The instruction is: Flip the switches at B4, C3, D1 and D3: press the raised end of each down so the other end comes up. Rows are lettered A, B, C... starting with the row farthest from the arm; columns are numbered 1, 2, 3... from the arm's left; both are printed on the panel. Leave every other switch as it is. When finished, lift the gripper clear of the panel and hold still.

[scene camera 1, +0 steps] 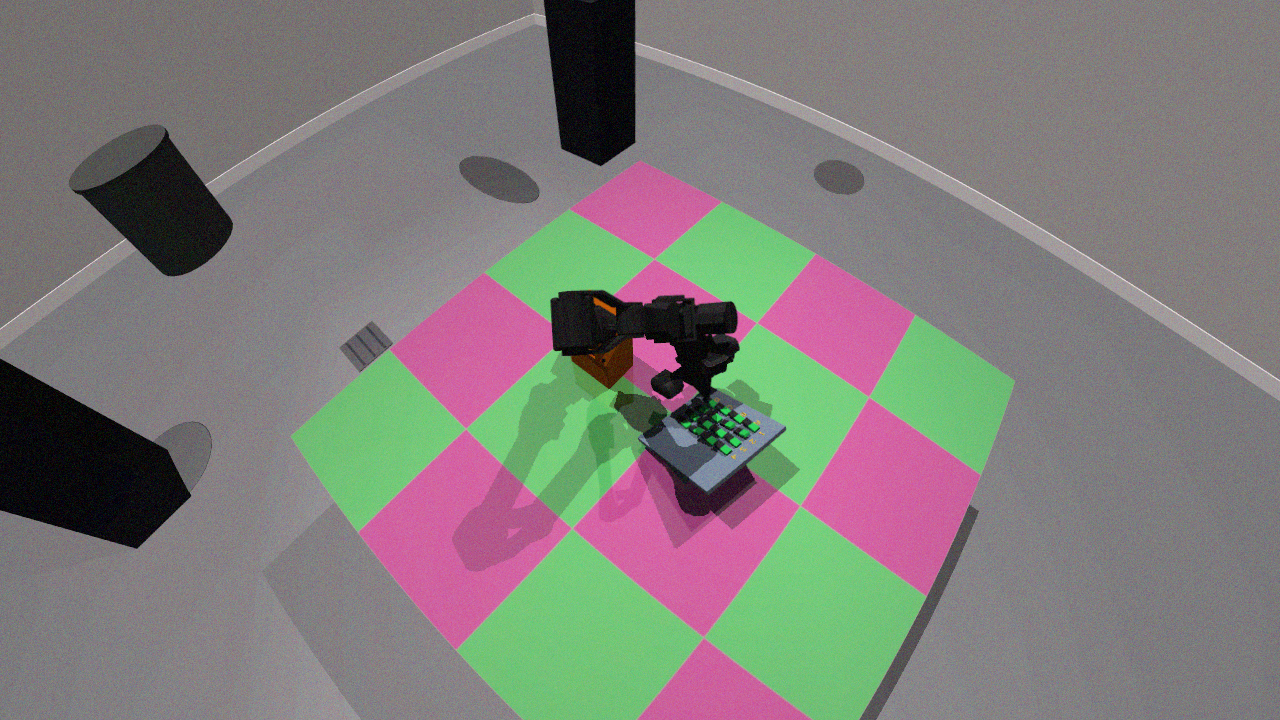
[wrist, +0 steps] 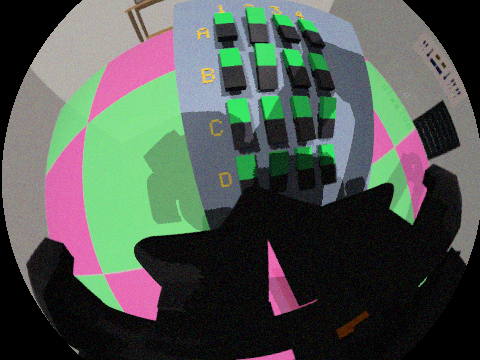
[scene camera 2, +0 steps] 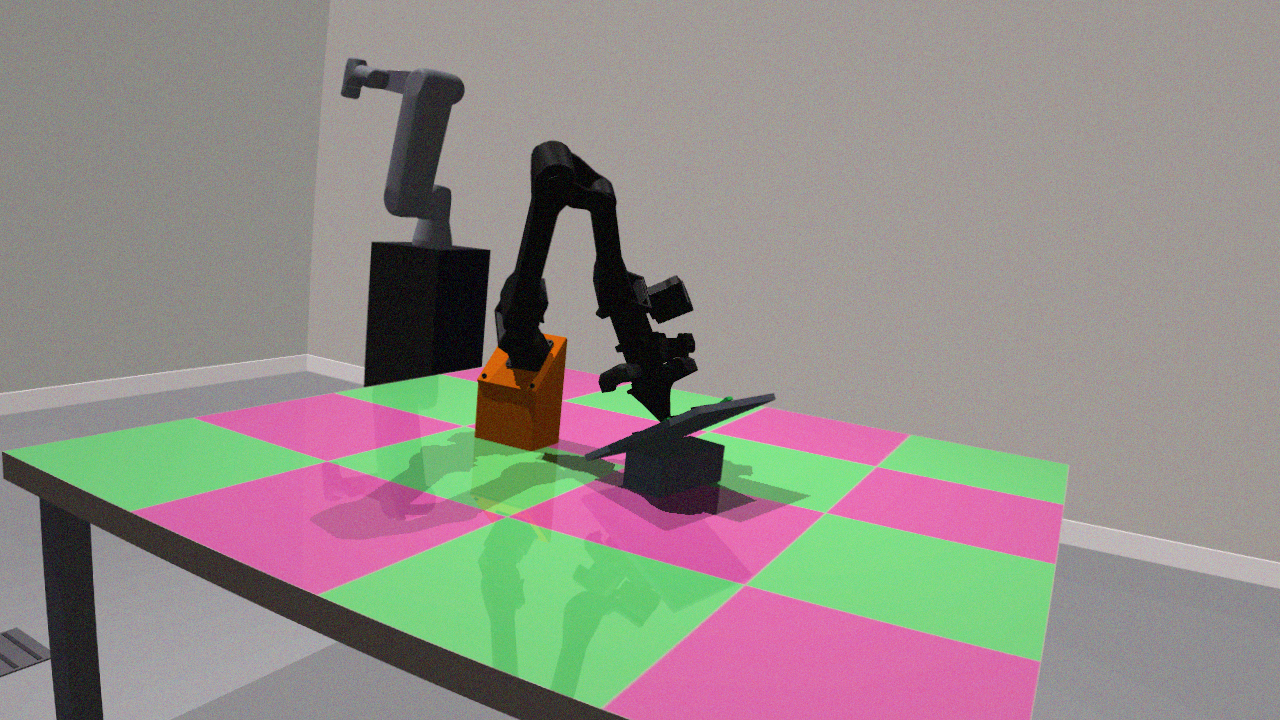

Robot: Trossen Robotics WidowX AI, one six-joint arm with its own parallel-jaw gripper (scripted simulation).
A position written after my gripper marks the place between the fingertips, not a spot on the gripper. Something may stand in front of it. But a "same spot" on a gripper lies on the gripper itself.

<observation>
my gripper: scene camera 1; wrist 250,192; scene camera 2
same spot on my gripper: (scene camera 1: 695,378) = (scene camera 2: 652,377)
</observation>
